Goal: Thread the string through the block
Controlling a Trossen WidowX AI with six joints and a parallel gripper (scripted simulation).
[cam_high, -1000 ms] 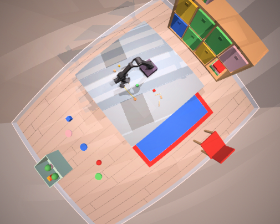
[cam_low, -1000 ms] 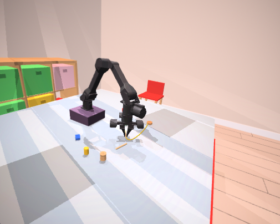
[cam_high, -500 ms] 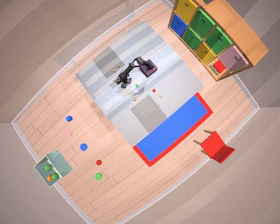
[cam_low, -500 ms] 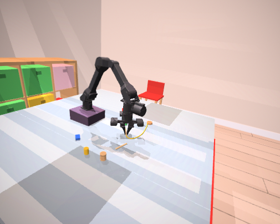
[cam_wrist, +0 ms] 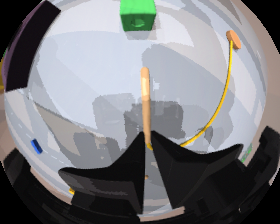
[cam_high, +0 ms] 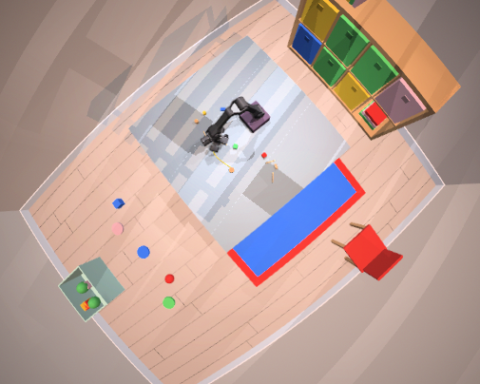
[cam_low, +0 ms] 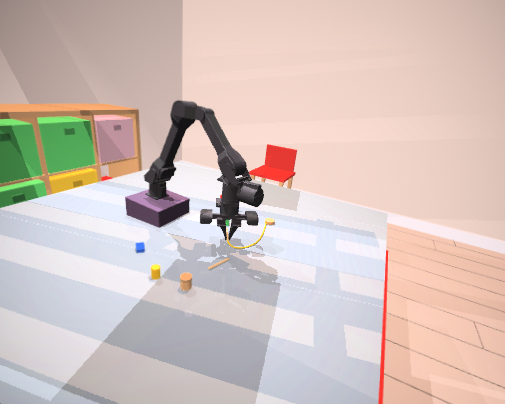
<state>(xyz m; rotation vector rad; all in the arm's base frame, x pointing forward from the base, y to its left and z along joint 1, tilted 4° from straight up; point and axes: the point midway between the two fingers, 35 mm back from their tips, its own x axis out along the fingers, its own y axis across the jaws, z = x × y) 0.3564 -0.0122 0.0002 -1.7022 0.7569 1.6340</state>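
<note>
Right now my gripper tip is 90 mm past the green block and 100 mm to the right of it. Also, from my gripper tip: wooden cylinder: 40 mm ahead, 240 mm to the right; then round wooden button: 40 mm ahead, 230 mm to the left, 10 mm below; then yellow cylinder: 40 mm behind, 260 mm to the right.
</note>
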